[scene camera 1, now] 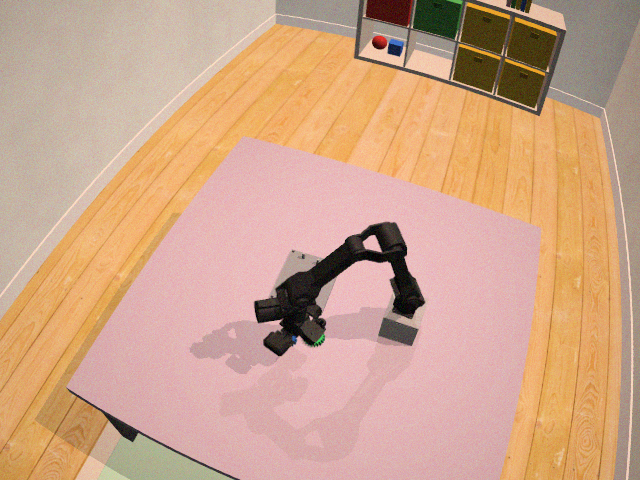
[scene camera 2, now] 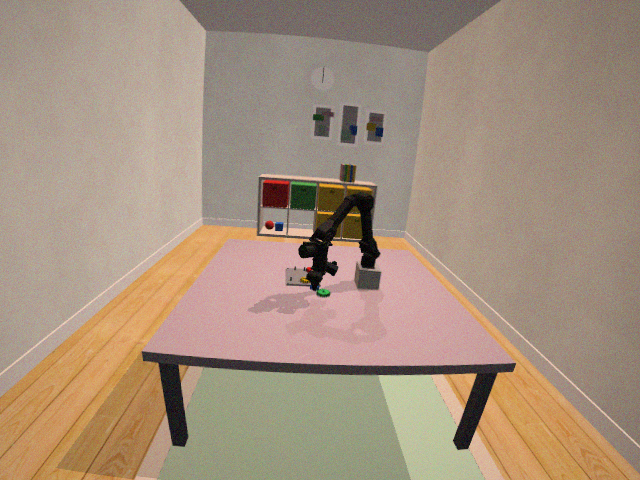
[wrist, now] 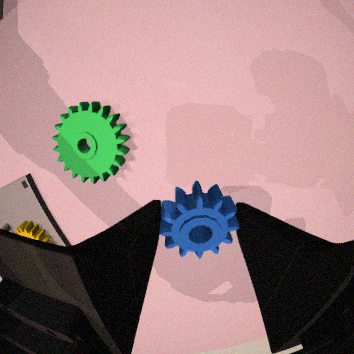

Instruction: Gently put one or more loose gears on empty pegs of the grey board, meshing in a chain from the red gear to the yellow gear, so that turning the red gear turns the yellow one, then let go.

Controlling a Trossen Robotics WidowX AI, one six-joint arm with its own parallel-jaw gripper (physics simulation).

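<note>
My gripper is shut on the small blue gear, gripping it by its toothed sides, a little above the table. The larger green gear lies loose and flat on the table beside it. The grey board lies behind the gripper in the scene views, partly hidden by the arm. The yellow gear and the red gear are on the board. Some short dark pegs show; others may be hidden.
The arm's grey base block stands right of the board on the pink table. The dark forearm passes over the board in scene camera 1. A shelf unit stands by the far wall, away from the table.
</note>
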